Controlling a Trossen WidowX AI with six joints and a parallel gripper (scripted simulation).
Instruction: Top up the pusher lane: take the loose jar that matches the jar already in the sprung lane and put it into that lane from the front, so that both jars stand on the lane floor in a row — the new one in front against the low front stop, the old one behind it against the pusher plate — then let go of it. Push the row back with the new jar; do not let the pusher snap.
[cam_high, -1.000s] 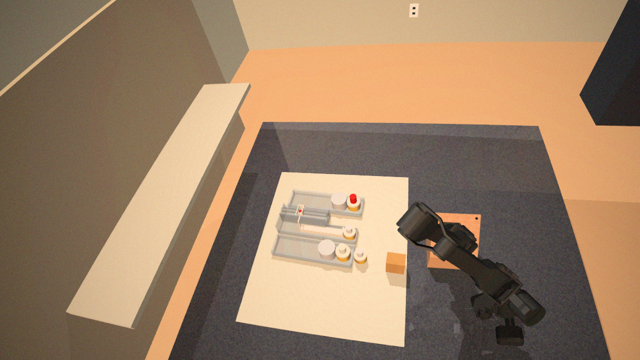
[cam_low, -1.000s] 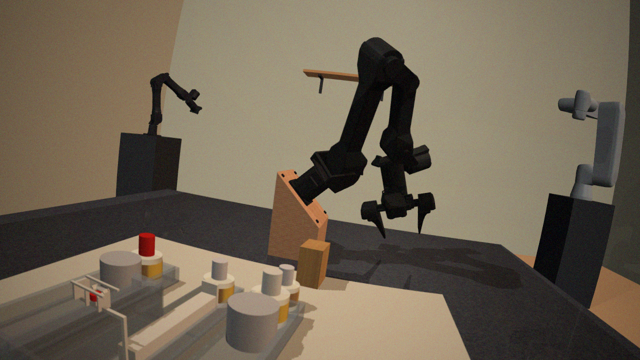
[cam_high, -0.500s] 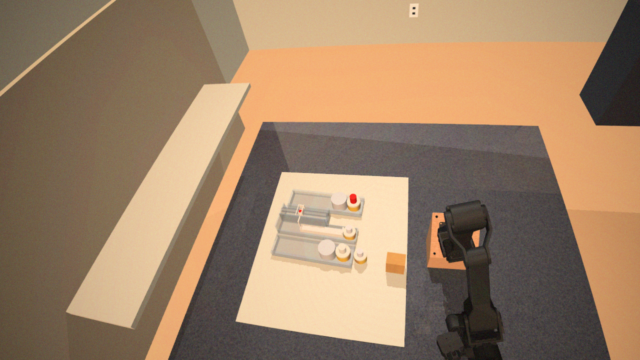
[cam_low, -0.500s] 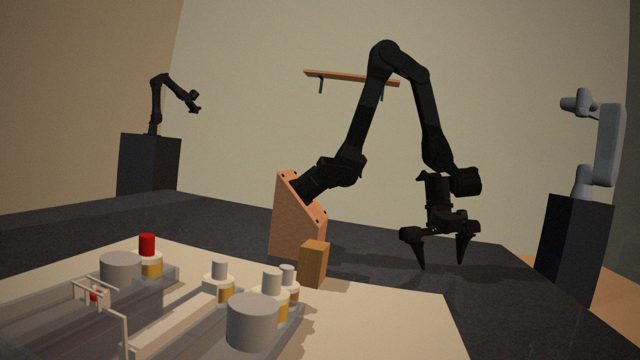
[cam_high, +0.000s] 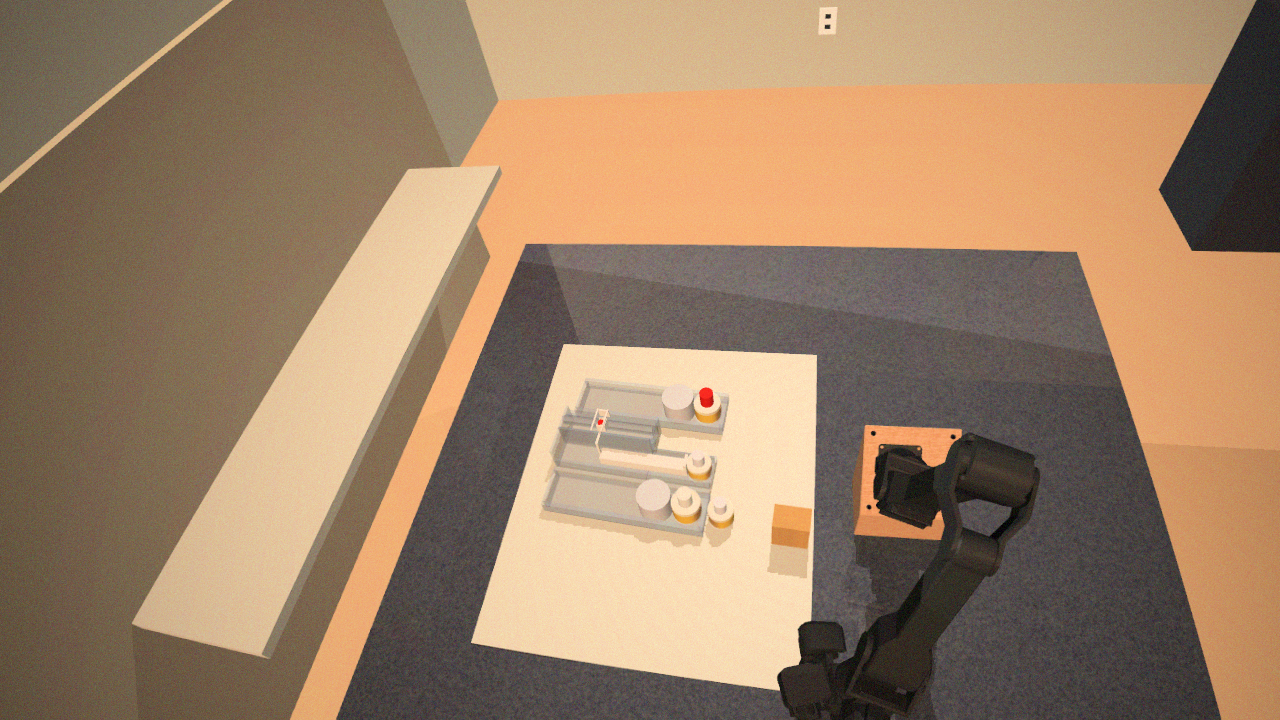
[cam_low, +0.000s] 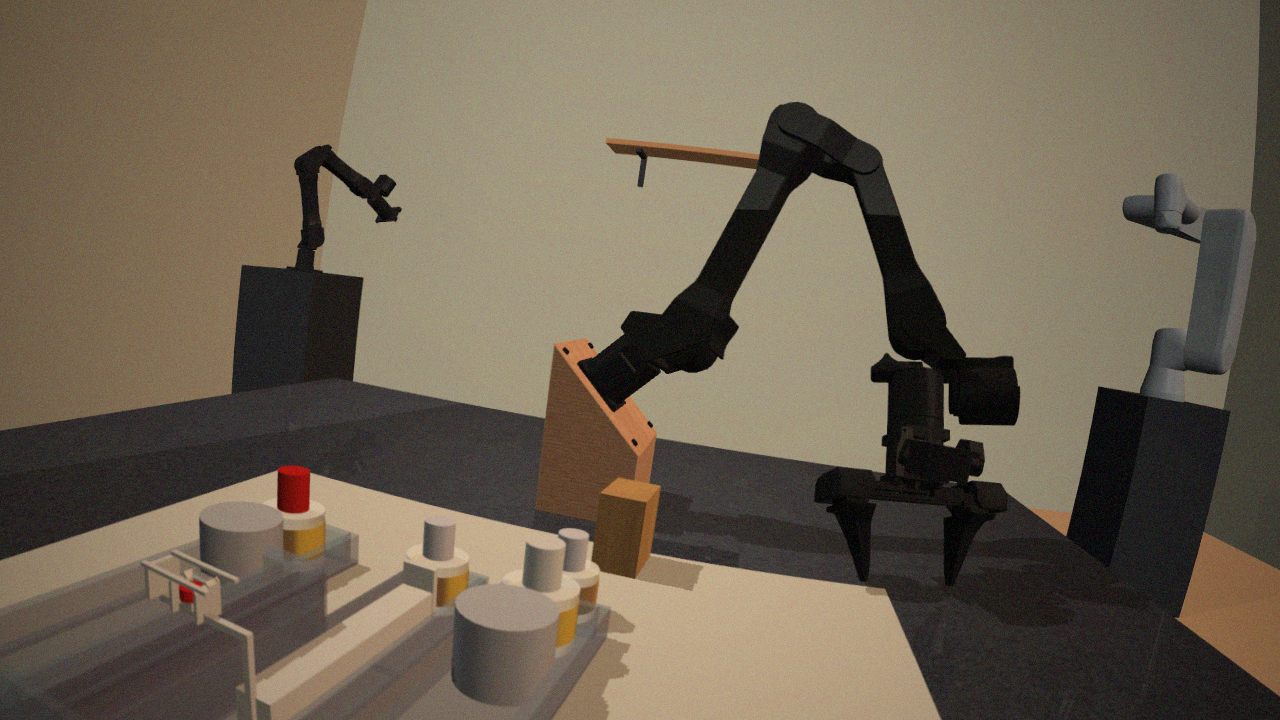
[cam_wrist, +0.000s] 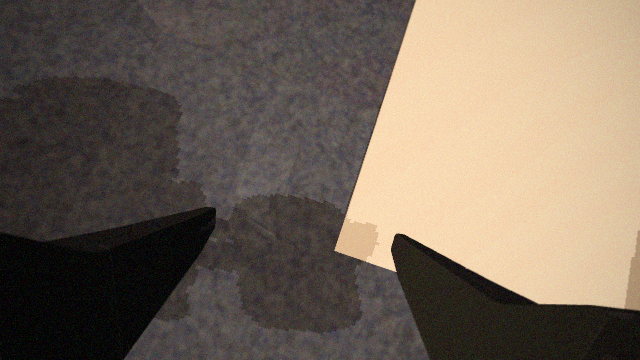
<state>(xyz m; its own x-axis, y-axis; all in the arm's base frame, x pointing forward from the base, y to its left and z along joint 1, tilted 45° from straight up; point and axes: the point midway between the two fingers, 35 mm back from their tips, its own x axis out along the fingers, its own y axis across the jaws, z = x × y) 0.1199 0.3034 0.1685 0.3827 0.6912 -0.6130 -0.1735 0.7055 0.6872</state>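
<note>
My gripper tip is now 29 cm to the left of the grey-capped jar, 20 cm short of it and 3 cm below it. From my gripper tip the other things lie so: wooden block: 27 cm to the right, 3 cm ahead, 2 cm above; cream pusher plate: 41 cm to the right, 30 cm ahead, 4 cm above.
</note>
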